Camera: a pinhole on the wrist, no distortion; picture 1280 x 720 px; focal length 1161.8 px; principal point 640.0 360.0 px. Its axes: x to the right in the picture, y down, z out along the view. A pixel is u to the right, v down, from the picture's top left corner.
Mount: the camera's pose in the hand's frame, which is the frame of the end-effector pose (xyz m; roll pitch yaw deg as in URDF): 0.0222 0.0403 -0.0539 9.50 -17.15 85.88
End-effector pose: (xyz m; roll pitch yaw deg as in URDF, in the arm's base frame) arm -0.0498 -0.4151 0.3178 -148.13 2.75 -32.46
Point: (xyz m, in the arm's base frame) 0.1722 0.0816 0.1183
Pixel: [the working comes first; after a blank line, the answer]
In the camera's frame: -0.2276 0.1624 0.5858

189 682
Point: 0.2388 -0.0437 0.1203
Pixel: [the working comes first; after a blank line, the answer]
In the camera's frame: -0.1794 0.0352 0.5456

258 435
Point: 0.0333 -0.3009 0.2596
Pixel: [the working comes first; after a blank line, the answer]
In the camera's frame: -0.0719 0.0355 0.2047

232 562
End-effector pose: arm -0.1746 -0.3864 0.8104 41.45 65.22 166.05
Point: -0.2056 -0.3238 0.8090
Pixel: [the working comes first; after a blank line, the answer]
In the camera's frame: -0.0159 0.0196 0.1285

496 537
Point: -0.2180 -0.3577 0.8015
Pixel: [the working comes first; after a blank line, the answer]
In the camera's frame: 0.0037 0.0082 0.0993

683 456
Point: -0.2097 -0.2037 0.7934
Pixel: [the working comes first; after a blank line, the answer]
In the camera's frame: -0.0540 0.0052 0.2426

381 385
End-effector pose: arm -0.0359 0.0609 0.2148 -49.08 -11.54 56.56
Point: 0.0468 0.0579 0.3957
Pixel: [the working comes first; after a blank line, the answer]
In the camera's frame: -0.1674 -0.0427 0.1773

outside the picture
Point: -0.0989 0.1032 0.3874
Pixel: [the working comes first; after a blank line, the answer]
In the camera's frame: -0.0464 0.0196 0.2467

421 452
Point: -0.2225 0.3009 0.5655
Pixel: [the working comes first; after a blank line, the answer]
In the camera's frame: 0.0604 -0.0675 0.5057

779 205
